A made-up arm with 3 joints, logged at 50 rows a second.
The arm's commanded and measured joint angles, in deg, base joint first. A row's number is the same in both.
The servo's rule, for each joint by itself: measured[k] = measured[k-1] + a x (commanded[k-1-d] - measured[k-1]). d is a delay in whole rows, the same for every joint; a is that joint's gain. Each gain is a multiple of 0.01, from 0.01 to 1. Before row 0 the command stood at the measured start. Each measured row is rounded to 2 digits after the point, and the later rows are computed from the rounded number. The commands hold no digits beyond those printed.
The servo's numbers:
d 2
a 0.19 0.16 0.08
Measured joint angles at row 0:
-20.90 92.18 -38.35
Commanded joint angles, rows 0 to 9:
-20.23 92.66 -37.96
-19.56 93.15 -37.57
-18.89 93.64 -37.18
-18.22 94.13 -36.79
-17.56 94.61 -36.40
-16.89 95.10 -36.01
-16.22 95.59 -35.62
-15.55 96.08 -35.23
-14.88 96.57 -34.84
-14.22 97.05 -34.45
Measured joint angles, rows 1 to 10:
-20.90 92.18 -38.35
-20.90 92.18 -38.35
-20.77 92.26 -38.32
-20.54 92.40 -38.26
-20.23 92.60 -38.17
-19.85 92.84 -38.06
-19.41 93.12 -37.93
-18.93 93.44 -37.78
-18.42 93.78 -37.61
-17.87 94.15 -37.42

